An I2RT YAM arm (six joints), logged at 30 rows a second.
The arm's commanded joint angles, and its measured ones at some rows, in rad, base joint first. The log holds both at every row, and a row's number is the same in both.
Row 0, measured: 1.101 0.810 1.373 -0.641 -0.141 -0.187
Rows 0 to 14, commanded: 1.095 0.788 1.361 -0.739 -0.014 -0.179; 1.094 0.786 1.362 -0.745 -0.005 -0.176; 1.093 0.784 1.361 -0.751 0.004 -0.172; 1.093 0.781 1.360 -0.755 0.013 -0.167; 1.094 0.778 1.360 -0.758 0.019 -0.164; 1.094 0.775 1.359 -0.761 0.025 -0.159; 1.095 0.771 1.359 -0.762 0.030 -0.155; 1.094 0.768 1.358 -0.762 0.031 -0.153; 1.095 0.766 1.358 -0.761 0.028 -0.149; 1.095 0.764 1.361 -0.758 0.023 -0.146; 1.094 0.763 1.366 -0.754 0.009 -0.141; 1.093 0.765 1.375 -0.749 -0.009 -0.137; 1.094 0.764 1.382 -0.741 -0.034 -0.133; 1.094 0.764 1.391 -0.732 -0.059 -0.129; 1.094 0.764 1.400 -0.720 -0.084 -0.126
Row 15, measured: 1.102 0.790 1.361 -0.683 -0.093 -0.135
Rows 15 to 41, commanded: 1.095 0.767 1.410 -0.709 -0.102 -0.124; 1.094 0.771 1.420 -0.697 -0.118 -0.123; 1.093 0.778 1.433 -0.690 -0.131 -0.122; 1.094 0.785 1.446 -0.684 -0.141 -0.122; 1.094 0.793 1.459 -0.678 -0.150 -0.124; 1.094 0.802 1.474 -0.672 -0.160 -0.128; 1.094 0.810 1.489 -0.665 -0.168 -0.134; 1.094 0.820 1.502 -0.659 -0.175 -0.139; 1.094 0.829 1.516 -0.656 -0.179 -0.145; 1.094 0.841 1.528 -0.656 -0.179 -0.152; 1.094 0.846 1.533 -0.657 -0.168 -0.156; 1.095 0.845 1.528 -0.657 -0.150 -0.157; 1.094 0.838 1.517 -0.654 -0.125 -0.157; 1.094 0.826 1.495 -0.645 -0.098 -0.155; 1.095 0.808 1.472 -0.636 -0.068 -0.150; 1.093 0.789 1.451 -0.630 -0.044 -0.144; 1.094 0.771 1.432 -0.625 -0.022 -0.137; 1.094 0.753 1.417 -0.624 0.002 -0.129; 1.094 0.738 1.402 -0.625 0.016 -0.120; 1.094 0.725 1.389 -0.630 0.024 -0.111; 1.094 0.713 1.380 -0.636 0.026 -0.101; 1.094 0.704 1.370 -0.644 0.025 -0.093; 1.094 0.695 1.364 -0.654 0.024 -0.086; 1.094 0.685 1.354 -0.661 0.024 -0.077; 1.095 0.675 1.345 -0.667 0.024 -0.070; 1.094 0.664 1.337 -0.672 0.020 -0.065; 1.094 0.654 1.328 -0.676 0.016 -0.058
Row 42, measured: 1.098 0.688 1.363 -0.656 -0.013 -0.100
